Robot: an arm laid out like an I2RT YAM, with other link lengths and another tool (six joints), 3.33 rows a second.
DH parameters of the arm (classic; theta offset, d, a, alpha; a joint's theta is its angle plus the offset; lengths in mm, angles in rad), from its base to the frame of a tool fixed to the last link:
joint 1: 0 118.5 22.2 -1.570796
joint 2: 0 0 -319.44 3.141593
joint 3: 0.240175 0 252.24 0
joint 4: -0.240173 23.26 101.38 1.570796
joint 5: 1.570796 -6.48 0 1.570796
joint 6: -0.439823 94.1 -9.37 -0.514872
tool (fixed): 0 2.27 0 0
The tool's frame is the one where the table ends.
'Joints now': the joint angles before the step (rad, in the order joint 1, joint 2, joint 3, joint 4, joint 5, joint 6). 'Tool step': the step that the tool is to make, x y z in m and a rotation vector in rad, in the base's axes. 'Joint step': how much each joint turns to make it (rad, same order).
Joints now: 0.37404 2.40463 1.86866 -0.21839 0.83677 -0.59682
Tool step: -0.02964 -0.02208 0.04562 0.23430 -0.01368 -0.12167
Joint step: -0.03091 -0.13810 -0.00001 -0.25901 -0.09461 0.30327
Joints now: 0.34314 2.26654 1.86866 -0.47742 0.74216 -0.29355
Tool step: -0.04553 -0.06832 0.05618 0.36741 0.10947 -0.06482
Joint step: -0.15146 -0.18806 -0.00001 -0.29944 -0.35936 0.18921
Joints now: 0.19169 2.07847 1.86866 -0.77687 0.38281 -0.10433
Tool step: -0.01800 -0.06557 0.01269 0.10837 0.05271 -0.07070
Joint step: -0.14343 -0.04845 0.00001 -0.08777 -0.13504 -0.00038
